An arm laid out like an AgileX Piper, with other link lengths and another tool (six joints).
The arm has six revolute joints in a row. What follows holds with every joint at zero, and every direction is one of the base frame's. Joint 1 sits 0.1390 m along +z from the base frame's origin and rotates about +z. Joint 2 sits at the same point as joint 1 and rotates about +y. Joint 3 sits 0.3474 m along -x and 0.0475 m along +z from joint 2 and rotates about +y. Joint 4 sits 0.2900 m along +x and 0.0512 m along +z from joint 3 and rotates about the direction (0.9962, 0, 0.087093). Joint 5 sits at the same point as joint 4 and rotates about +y. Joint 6 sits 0.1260 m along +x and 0.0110 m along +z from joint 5 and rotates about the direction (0.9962, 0, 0.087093). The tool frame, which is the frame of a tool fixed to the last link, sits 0.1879 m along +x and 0.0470 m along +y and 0.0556 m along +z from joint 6; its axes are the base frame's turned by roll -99.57, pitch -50.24 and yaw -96.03 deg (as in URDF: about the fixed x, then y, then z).
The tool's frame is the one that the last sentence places.
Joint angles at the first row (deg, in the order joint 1, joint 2, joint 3, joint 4, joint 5, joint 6):
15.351 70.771 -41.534 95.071 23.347 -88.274
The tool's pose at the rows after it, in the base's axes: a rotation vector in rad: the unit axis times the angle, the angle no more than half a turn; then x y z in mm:
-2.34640 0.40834 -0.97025 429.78 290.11 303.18
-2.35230 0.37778 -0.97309 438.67 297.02 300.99
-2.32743 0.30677 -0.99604 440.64 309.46 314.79
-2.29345 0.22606 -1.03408 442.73 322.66 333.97
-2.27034 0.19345 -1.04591 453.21 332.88 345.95
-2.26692 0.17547 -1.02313 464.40 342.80 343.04
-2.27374 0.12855 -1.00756 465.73 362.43 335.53
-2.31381 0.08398 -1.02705 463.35 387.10 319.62
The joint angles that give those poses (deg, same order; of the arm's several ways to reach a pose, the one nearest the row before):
15.386 73.850 -41.961 96.855 23.346 -93.100
15.385 76.252 -43.772 97.282 24.106 -94.815
15.384 77.689 -46.199 97.509 26.343 -96.970
15.483 79.084 -49.275 97.509 28.558 -99.221
15.718 81.428 -52.639 97.597 29.627 -99.747
15.867 84.532 -55.199 97.596 30.816 -99.746
17.805 87.075 -57.114 97.598 30.687 -100.527
22.202 88.731 -58.251 97.598 26.119 -101.879

